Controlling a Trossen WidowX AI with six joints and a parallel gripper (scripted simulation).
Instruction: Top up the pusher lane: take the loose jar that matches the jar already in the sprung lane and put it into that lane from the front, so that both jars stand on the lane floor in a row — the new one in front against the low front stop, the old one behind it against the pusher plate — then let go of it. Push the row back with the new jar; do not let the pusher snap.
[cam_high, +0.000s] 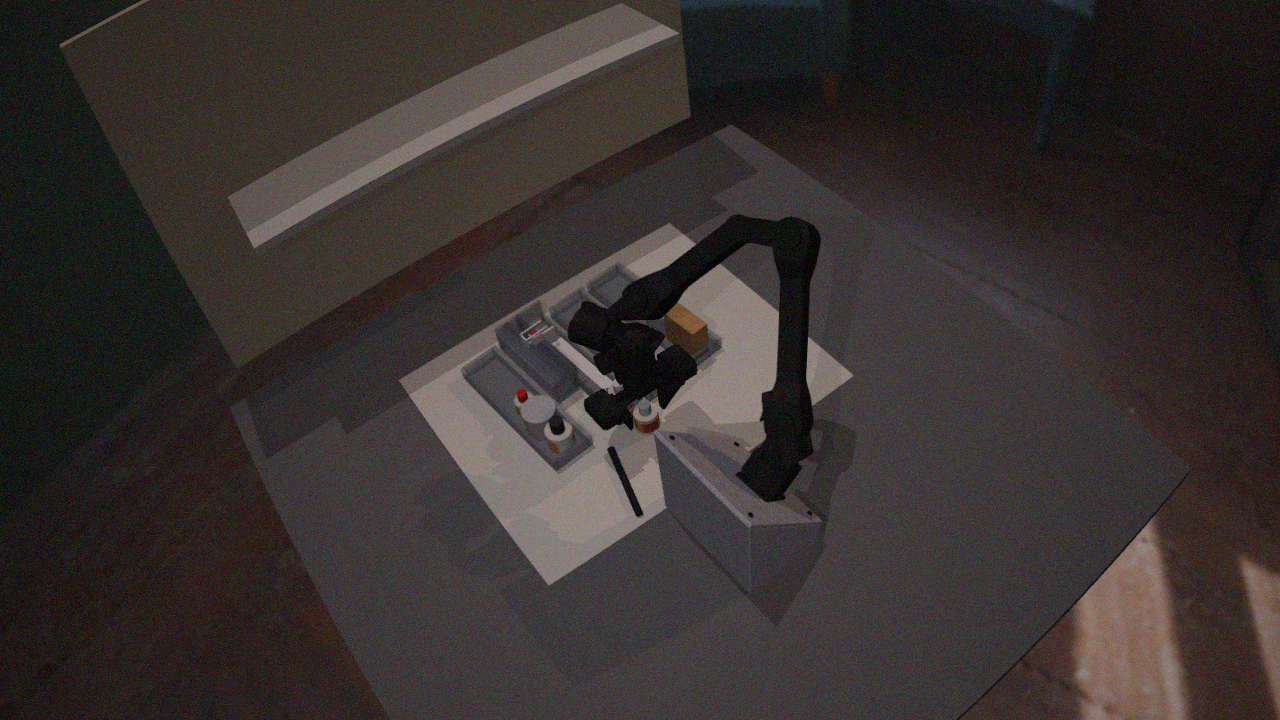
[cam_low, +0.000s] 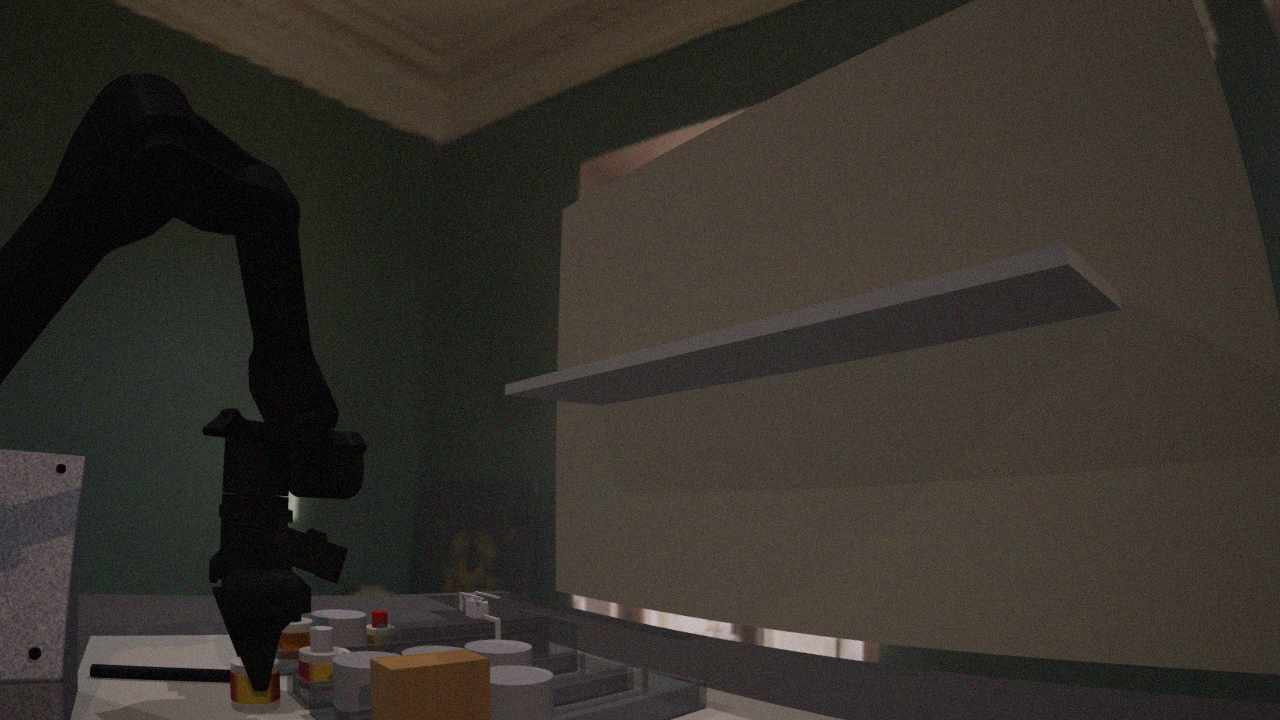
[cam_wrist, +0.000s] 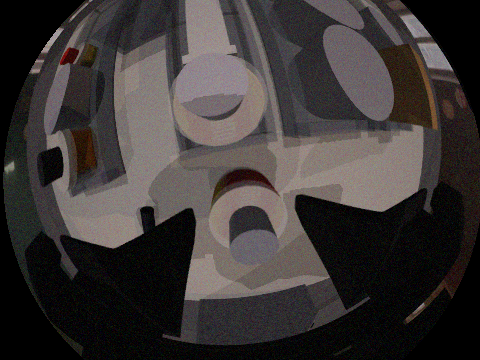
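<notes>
Now: gripper tip 100 mm to the right of the black bar, 60 mm past it and 20 mm above it. Round my gripper tip: orange box (170 mm to the right, 80 mm ahead, 20 mm above).
</notes>
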